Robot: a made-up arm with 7 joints.
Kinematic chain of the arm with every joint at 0, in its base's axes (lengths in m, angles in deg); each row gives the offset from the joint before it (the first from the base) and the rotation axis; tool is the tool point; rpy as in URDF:
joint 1: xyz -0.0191 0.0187 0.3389 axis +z
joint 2: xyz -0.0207 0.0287 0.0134 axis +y
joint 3: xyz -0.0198 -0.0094 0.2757 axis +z
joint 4: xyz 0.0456 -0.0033 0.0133 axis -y
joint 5: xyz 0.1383 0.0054 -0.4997 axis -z
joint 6: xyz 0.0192 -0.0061 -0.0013 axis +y
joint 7: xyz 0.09 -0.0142 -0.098 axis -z
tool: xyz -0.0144 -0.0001 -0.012 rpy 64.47 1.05 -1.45
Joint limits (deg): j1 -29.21..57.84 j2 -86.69..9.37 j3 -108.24..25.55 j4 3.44..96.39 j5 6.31..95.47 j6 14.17..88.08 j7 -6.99..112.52
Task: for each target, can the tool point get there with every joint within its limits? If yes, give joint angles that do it. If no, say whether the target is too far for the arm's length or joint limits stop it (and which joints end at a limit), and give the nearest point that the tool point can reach.
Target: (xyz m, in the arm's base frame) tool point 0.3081 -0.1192 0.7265
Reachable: yes | joints -10.55 -61.58 -10.38 36.64 60.01 46.92 74.20
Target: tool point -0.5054 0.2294 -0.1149
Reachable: no: joint limits stop it (at a limit: joint 1, joint 2, joint 3, joint 4, joint 6, joint 7) | nearest point -0.3028 -0.0022 0.0504 | short by 0.349 m
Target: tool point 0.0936 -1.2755 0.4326
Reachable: no: too far | nearest point 0.0568 -0.8528 0.4058 | short by 0.425 m
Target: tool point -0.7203 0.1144 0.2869
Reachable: no: joint limits stop it (at a limit: joint 1, joint 3, joint 4, joint 6, joint 7) | nearest point -0.8498 -0.1789 0.2900 | short by 0.321 m
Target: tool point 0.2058 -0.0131 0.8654
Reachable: yes | joints -0.94 -68.58 -5.87 49.64 24.84 62.95 77.24
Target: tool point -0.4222 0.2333 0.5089
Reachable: no: joint limits stop it (at a limit: joint 1, joint 2, joint 3, joint 6, joint 7) | nearest point -0.2272 0.2754 0.7271 | short by 0.296 m
